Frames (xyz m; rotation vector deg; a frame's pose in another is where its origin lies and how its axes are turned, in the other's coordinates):
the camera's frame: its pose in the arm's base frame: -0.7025 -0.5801 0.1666 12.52 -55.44 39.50
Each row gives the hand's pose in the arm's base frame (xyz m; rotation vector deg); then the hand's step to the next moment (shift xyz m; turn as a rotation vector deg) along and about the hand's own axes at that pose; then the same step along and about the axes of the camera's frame.
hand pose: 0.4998 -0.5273 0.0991 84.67 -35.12 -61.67
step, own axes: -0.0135 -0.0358 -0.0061 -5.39 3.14 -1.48
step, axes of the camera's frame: -0.0184 0.0256 -0.0225 5.45 3.31 0.67
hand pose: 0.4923 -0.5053 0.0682 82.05 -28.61 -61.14
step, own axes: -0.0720 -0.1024 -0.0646 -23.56 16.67 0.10
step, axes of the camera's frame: -0.0221 0.1042 -0.0922 23.32 13.70 10.08
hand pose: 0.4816 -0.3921 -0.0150 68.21 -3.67 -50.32
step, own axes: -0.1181 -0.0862 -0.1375 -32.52 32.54 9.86
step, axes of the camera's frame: -0.0139 0.1821 -0.0832 39.15 11.85 23.24
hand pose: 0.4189 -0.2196 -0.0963 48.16 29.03 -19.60
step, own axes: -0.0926 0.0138 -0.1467 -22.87 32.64 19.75
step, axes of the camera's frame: -0.0032 0.1740 0.0034 39.76 -1.55 19.89
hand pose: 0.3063 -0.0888 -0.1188 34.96 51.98 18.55
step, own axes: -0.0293 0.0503 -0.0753 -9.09 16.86 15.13
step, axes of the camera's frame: 0.0050 0.0870 0.0382 22.93 -4.66 6.95
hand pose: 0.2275 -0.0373 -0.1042 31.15 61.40 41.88
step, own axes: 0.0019 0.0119 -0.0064 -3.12 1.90 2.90
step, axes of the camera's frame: 0.0050 0.0120 0.0042 3.42 -2.32 2.17
